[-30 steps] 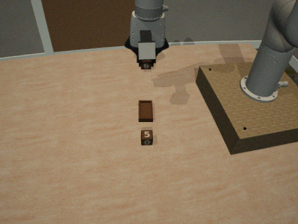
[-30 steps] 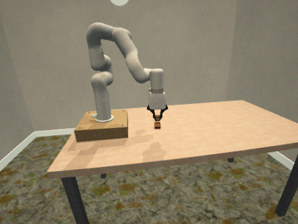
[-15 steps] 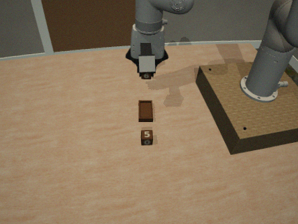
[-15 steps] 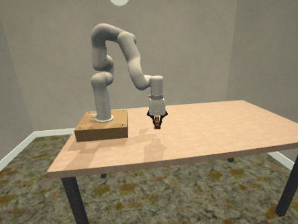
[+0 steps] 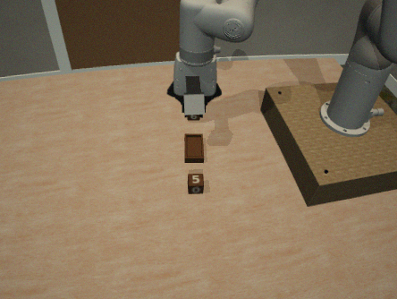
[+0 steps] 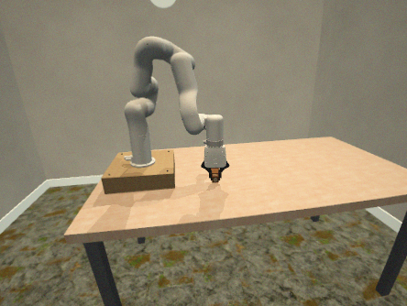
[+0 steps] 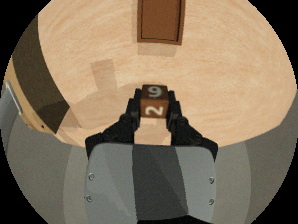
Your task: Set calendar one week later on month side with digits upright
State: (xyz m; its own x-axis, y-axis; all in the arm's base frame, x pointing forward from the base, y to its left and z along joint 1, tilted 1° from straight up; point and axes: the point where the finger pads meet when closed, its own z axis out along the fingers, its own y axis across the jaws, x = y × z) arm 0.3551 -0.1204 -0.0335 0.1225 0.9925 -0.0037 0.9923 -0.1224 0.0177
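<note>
Right now my hand is 110 mm to the right of the brown tray, 30 mm above it and 10 mm short of it. Also, from my hand: cube: 10 mm below.
</note>
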